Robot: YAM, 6 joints.
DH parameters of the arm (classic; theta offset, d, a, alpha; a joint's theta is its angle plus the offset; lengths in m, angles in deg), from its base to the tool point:
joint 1: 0 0.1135 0.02 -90
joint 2: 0 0 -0.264 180
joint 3: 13.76 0 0.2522 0
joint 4: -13.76 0 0.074 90
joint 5: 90 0 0 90
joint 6: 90 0.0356 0 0
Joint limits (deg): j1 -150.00..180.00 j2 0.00..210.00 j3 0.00..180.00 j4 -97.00..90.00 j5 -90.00..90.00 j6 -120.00..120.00
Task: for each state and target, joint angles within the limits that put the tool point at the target. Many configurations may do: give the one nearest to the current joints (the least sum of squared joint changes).
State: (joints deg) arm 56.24 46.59 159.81 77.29 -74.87 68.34
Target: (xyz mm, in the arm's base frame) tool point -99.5 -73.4 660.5
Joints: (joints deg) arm 52.65 72.39 146.05 74.59 -76.12 68.34
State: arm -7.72 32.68 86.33 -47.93 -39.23 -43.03
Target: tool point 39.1 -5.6 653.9
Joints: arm -26.17 60.13 121.23 -21.82 -20.07 -43.03
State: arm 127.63 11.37 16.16 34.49 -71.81 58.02
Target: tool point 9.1 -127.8 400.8
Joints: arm 110.09 0.00 43.07 59.61 -83.38 58.02
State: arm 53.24 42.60 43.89 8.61 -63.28 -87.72
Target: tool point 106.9 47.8 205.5
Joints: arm 8.15 22.08 12.37 -6.61 -64.61 -87.72
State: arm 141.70 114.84 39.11 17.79 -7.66 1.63
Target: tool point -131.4 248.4 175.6
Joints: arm 117.23 81.05 33.06 16.70 -5.11 1.63
